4 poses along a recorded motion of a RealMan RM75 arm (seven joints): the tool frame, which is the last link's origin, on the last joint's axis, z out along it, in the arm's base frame.
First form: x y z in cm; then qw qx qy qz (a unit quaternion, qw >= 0).
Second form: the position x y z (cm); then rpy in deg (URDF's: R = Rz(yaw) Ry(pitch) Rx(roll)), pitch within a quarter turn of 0, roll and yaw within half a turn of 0. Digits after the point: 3 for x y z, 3 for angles.
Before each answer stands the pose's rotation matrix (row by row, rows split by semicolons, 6 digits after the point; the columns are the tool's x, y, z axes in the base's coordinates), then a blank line. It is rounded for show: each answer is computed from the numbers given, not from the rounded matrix.
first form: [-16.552 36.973 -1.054 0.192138 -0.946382 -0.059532 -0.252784]
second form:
0.865112 0.209819 0.455584; 0.015541 -0.919078 0.393769; 0.501337 -0.333575 -0.798366

[-16.552 36.973 -1.054 -157.324 -30.089 1.029]
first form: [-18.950 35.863 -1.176 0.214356 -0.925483 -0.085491 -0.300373]
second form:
0.804935 0.287014 0.519329; 0.029467 -0.893486 0.448124; 0.592631 -0.345407 -0.727655

[-18.950 35.863 -1.176 -154.607 -36.344 2.097]
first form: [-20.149 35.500 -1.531 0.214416 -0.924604 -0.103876 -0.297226]
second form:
0.801733 0.319548 0.505087; 0.064628 -0.886471 0.458249; 0.594178 -0.334750 -0.731365

[-20.149 35.500 -1.531 -155.406 -36.454 4.609]
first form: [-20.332 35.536 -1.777 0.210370 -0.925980 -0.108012 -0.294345]
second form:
0.803389 0.323877 0.499670; 0.076191 -0.888156 0.453182; 0.590560 -0.326011 -0.738211

[-20.332 35.536 -1.777 -156.173 -36.197 5.418]
